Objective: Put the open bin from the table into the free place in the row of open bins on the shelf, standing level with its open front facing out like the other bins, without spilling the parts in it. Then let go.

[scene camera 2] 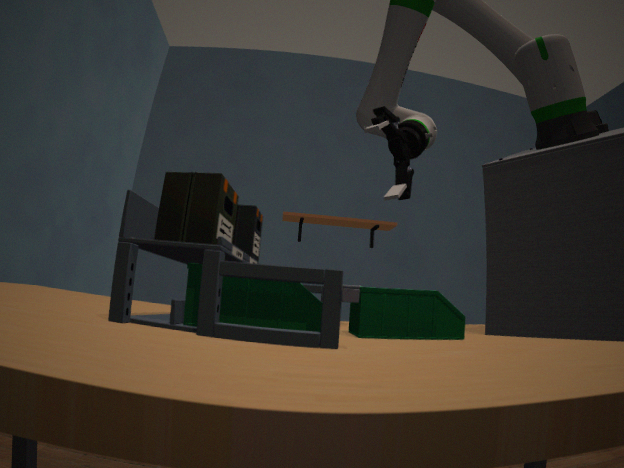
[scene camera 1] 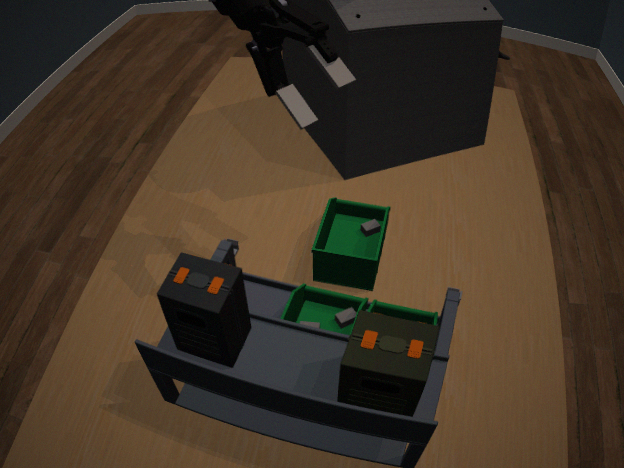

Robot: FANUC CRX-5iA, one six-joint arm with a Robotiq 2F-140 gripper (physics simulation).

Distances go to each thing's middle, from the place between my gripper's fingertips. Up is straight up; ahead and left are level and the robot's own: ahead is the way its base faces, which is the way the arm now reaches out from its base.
Labels:
Now: the black case [scene camera 1: 217, 310] 25 cm ahead of my hand, 15 cm below it and 13 cm to the right of it. The rest, counted from my hand: olive case [scene camera 1: 412, 373] 30 cm ahead, 16 cm below, 10 cm to the left.

